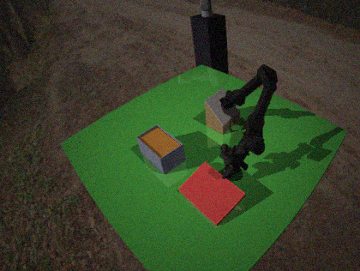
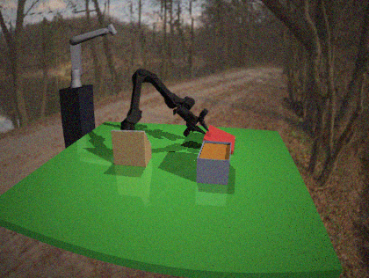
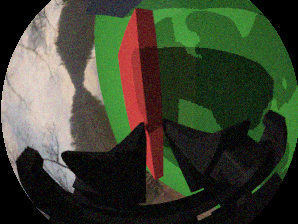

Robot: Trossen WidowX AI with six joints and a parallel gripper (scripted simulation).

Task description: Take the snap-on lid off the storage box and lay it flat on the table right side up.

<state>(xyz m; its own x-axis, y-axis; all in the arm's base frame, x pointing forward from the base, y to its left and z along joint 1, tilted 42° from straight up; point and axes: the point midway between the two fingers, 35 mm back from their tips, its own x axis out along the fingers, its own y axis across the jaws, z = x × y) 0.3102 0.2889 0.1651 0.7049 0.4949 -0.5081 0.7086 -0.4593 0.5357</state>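
My gripper tip is now 80 mm short of the red lid and 20 mm above it. Round my gripper tip: dark storage box (350 mm to the right, 90 mm ahead, 10 mm below).
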